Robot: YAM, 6 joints.
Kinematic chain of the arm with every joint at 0, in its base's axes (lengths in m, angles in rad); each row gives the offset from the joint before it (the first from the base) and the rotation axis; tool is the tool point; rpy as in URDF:
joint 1: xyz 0 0 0.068 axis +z
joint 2: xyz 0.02 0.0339 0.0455 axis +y
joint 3: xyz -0.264 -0.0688 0 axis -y
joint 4: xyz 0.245 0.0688 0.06 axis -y
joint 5: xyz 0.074 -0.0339 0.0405 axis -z
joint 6: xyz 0.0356 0 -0.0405 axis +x
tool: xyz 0 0 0 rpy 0 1.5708 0
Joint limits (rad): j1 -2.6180..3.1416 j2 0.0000..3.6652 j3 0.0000..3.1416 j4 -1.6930..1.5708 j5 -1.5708..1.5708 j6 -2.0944..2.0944
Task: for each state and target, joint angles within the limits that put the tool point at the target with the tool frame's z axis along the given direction. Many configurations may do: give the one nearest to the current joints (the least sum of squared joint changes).
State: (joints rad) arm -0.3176 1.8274 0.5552 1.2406 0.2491 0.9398
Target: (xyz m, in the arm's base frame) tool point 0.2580 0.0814 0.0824 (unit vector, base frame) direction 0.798 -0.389 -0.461
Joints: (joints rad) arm 0.3932 1.7963 0.4423 0.6891 0.7273 0.9398
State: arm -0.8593 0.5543 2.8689 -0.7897 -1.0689 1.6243
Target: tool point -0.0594 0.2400 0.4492 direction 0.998 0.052 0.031
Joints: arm -1.1915 0.3808 2.1405 -1.6635 -1.2421 1.6243
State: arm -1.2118 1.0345 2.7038 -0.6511 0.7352 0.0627
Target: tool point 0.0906 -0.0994 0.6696 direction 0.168 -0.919 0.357
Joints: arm -0.6674 1.4647 2.5968 -0.6609 0.6659 0.0627
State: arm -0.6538 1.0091 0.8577 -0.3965 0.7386 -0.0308
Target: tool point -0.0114 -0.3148 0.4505 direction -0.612 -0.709 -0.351
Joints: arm -1.5350 1.5021 1.7568 -0.7273 0.6904 -0.0308
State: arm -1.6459 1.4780 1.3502 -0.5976 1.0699 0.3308
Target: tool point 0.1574 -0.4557 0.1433 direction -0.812 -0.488 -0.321
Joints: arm -1.1689 2.3617 1.8156 -0.6360 1.2166 0.3308
